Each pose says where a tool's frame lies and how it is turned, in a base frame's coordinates. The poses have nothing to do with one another.
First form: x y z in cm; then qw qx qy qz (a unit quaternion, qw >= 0).
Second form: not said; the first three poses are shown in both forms.
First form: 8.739, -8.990, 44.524, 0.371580, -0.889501, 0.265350, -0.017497
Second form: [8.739, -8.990, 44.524], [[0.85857, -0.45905, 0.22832], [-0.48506, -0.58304, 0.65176], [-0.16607, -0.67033, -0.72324]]
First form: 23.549, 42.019, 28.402, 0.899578, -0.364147, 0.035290, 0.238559
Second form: [23.549, 42.019, 28.402], [[0.88369, -0.45491, -0.11025], [0.40350, 0.62097, 0.67200], [-0.23723, -0.63832, 0.73230]]
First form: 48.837, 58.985, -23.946, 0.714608, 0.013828, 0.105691, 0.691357
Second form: [48.837, 58.985, -23.946], [[0.02171, -0.98517, 0.17018], [0.99102, 0.04367, 0.12638], [-0.13193, 0.16590, 0.97728]]
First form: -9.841, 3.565, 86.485, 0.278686, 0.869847, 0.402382, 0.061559
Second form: [-9.841, 3.565, 86.485], [[0.66860, 0.66571, 0.33137], [0.73433, -0.52085, -0.43529], [-0.11718, 0.53437, -0.83709]]
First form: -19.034, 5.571, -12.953, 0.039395, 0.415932, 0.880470, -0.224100
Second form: [-19.034, 5.571, -12.953], [[-0.65090, 0.75009, -0.11705], [0.71477, 0.55356, -0.42740], [-0.25579, -0.36186, -0.89645]]
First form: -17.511, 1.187, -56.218, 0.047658, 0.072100, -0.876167, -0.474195
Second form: [-17.511, 1.187, -56.218], [[-0.98506, -0.08114, -0.15189], [-0.17154, 0.53988, 0.82408], [0.01513, 0.83782, -0.54574]]
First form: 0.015, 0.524, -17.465, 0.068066, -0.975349, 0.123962, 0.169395
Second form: [0.015, 0.524, -17.465], [[0.91188, -0.26487, -0.31356], [-0.21875, -0.96000, 0.17477], [-0.34731, -0.09078, -0.93334]]
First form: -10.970, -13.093, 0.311, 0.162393, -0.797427, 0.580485, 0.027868
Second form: [-10.970, -13.093, 0.311], [[0.32452, -0.93484, 0.14409], [-0.91674, -0.27333, 0.29135], [-0.23298, -0.22664, -0.94570]]
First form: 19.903, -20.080, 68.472, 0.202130, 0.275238, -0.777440, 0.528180
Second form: [19.903, -20.080, 68.472], [[-0.76677, -0.64148, -0.02354], [-0.21444, 0.29054, -0.93252], [0.60504, -0.70999, -0.36034]]
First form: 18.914, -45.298, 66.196, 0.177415, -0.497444, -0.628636, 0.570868
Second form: [18.914, -45.298, 66.196], [[-0.44215, 0.42286, -0.79101], [0.82798, -0.14668, -0.54123], [-0.34489, -0.89424, -0.28527]]
